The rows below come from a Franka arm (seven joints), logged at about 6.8 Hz.
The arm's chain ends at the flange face. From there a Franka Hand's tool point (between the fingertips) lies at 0.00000 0.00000 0.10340 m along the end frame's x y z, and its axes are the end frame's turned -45 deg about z.
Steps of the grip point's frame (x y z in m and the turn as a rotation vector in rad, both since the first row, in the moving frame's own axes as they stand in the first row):
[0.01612, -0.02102, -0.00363, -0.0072, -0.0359, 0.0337]
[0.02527, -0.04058, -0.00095, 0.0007, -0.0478, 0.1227]
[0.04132, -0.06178, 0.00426, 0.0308, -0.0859, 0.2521]
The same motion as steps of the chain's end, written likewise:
[-0.00131, -0.02938, -0.00356, -0.0305, -0.0203, 0.0337]
[-0.00708, -0.04978, -0.00083, -0.0333, -0.0343, 0.1227]
[-0.00553, -0.07581, 0.00469, -0.0390, -0.0825, 0.2521]

